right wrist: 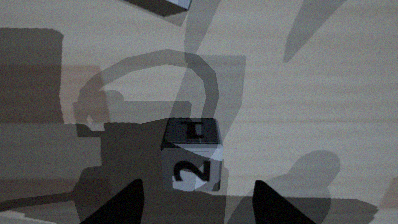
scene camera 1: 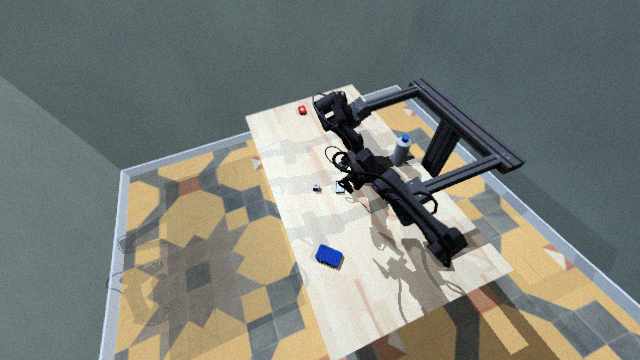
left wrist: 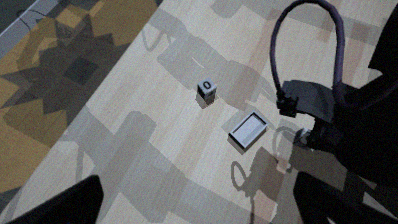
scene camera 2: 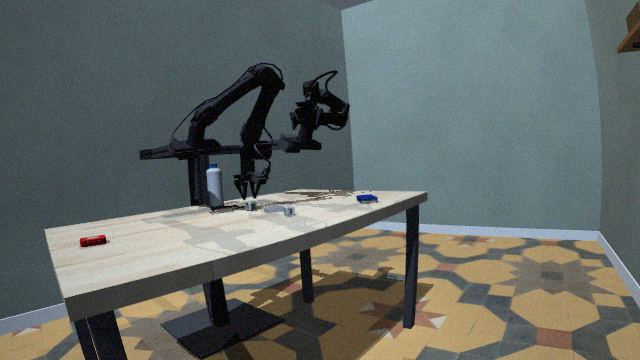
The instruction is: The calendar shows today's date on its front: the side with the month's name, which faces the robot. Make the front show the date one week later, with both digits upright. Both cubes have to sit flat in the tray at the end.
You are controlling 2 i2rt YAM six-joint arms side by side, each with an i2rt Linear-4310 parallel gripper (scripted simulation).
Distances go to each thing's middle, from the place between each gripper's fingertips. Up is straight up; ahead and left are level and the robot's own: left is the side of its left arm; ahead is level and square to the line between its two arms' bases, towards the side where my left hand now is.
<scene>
The calendar tray [left wrist: 253, 123] is 110 mm ahead of my right hand, 40 mm to the left of it and 40 mm below it.
Now: left hand 31 cm above the calendar tray, 16 cm to the left of it and 3 cm past it.
</scene>
